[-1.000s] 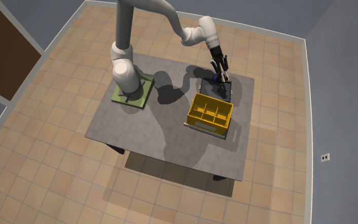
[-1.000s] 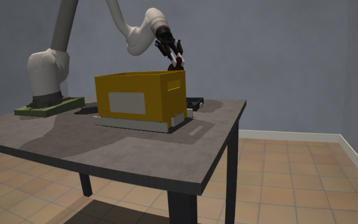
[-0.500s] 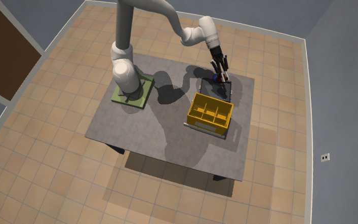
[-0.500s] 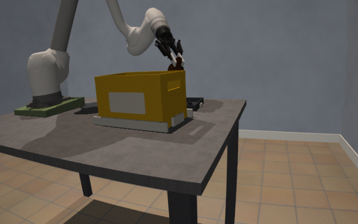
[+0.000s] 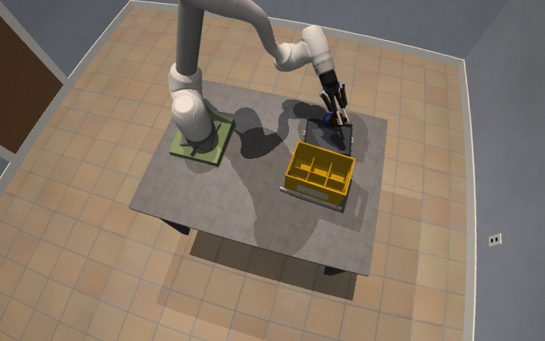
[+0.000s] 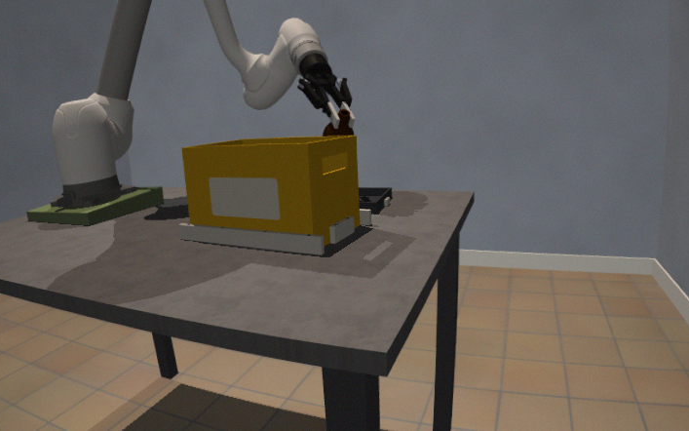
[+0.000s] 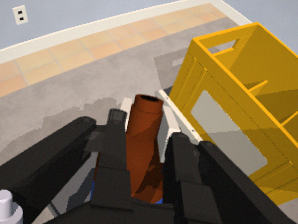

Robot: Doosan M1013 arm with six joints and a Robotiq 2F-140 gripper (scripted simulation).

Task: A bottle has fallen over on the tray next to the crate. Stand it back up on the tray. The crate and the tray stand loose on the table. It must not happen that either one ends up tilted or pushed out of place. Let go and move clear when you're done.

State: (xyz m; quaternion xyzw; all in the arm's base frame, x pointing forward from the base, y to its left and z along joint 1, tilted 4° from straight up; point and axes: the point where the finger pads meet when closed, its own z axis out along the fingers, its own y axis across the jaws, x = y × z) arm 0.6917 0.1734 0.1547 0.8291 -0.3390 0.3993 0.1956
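The bottle lies 50 mm below my hand, 10 mm to the left of it and 10 mm behind it. Also, from my hand: yellow crate 260 mm to the right, 130 mm below, 40 mm behind; then tray 200 mm below, 30 mm behind, 10 mm to the left.
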